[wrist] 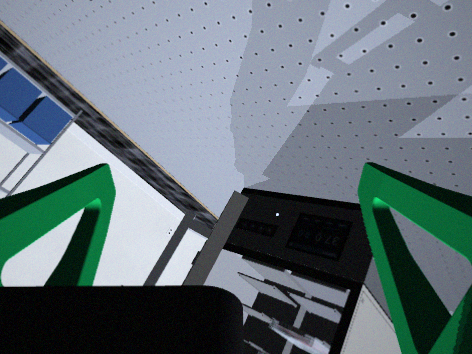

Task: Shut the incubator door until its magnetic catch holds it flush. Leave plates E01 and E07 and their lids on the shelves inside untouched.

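Frame: origin at the arm's base, x ahead, y left, z up, level; metres.
Seen in the pictures: gripper, fingertip midpoint: (236, 177).
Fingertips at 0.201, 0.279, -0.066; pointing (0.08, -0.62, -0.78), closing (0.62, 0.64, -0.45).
Offsets run from my fingertips to a thing's top centre, as dx, dy, dz. "spot": to the spot under its first point.
The incubator {spot: +0.388, -0.315, -0.163} (295, 230) stands at the lower right of the wrist view, with a black front panel and a dim display. Its dark grey door {spot: +0.172, -0.222, -0.041} (220, 235) stands open and is seen nearly edge-on at the left of the opening. A grey bar {+0.152, -0.272, +0.096} (167, 250), which looks like the door handle, stands off the door's outer side. Shelves show inside, with a clear, pinkish plate {+0.488, -0.281, +0.007} (302, 341) low in the opening; its label cannot be read. My gripper (236, 177) is open and empty, its green fingers wide apart, with the door and the incubator's top showing between and beyond them. The lower door is hidden.
A wire rack with blue boxes (47, 120) stands at the far left on the white surface (135, 225). A dark speckled strip (120, 142) runs along the foot of the perforated wall (175, 75). A cream panel (367, 322) stands right of the opening. A black shape (110, 322) covers the lower left.
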